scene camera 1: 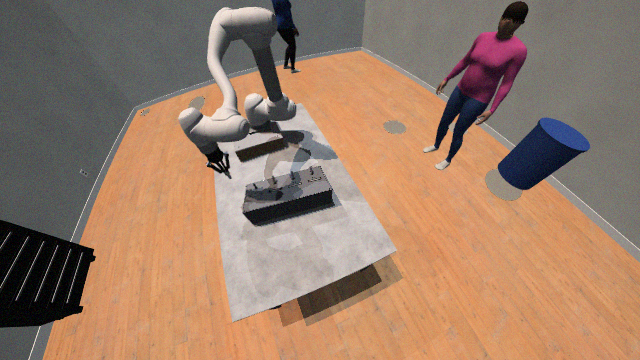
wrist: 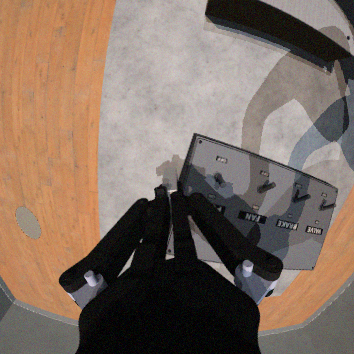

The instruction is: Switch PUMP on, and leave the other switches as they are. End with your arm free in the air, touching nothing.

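Frame: origin at the arm's base, x ahead, y left, z up, level; centimetres.
Where they show: gripper, fingertip midpoint: (scene camera 1: 230,177) (wrist: 171,176); arm's base, origin of the base link: (scene camera 1: 260,126).
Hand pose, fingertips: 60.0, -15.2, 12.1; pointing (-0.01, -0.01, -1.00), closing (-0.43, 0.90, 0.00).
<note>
Each offset is from my fingertips to the top centre of the thing, as dx, dy, dz. Level surfaces: height alone.
The grey switch box (scene camera 1: 290,206) (wrist: 200,155) stands on the table with four upright levers in a row. The leftmost lever {+1.4, +11.2, -8.2} (scene camera 1: 255,186) (wrist: 219,180) stands between an OFF plate and a lower plate; its name label is mostly covered by my finger, and its tilt is hard to tell. The FAN lever {-0.6, +23.1, -9.1} (scene camera 1: 274,180) (wrist: 266,187), the BRAKE lever {-1.1, +35.1, -9.1} (scene camera 1: 293,175) (wrist: 301,196) and the VALVE lever {-1.7, +47.1, -9.1} (scene camera 1: 312,170) (wrist: 327,205) lean toward their OFF plates in the wrist view. My gripper (scene camera 1: 229,175) (wrist: 171,176) is shut and empty, in the air off the box's left end, apart from the levers.
A long dark-sided block (scene camera 1: 260,145) (wrist: 275,32) lies on the table {dz -21.7} (scene camera 1: 300,270) (wrist: 150,75) between the box and the arm's base. A person in pink (scene camera 1: 492,65) and a blue barrel (scene camera 1: 540,155) stand right of the table; another person (scene camera 1: 285,20) stands behind the arm.
</note>
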